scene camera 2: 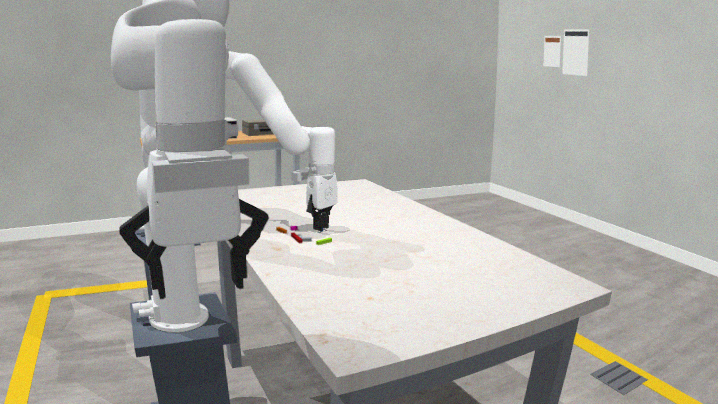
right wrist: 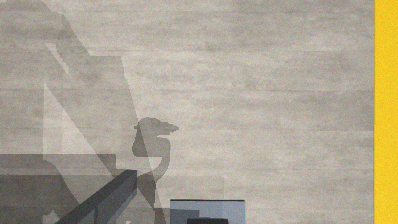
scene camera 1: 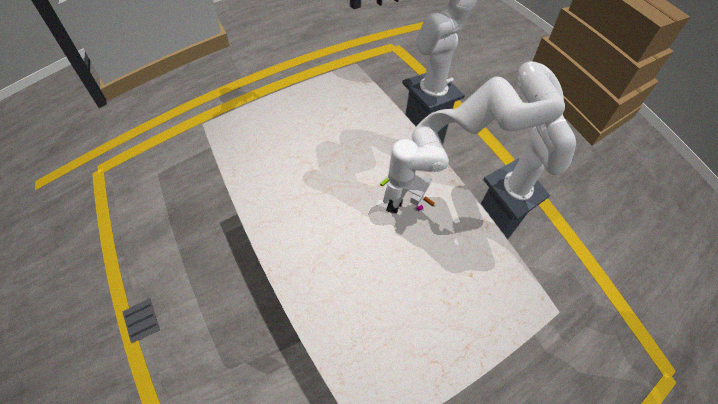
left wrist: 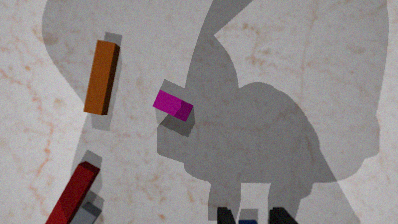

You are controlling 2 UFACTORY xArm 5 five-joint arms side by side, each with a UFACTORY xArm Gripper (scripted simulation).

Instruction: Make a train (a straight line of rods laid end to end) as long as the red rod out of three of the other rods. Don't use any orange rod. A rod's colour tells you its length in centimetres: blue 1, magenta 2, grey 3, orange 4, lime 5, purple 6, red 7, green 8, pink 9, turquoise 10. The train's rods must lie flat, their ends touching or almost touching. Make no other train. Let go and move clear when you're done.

Labels:
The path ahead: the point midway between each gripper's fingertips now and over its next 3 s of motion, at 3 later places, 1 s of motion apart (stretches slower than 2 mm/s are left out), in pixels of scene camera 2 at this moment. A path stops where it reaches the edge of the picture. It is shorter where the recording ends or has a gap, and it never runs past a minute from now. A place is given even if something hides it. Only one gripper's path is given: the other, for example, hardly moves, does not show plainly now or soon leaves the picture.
My left gripper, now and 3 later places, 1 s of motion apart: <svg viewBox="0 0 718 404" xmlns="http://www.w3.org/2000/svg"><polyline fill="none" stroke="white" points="321,228 321,213 331,203 343,224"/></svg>

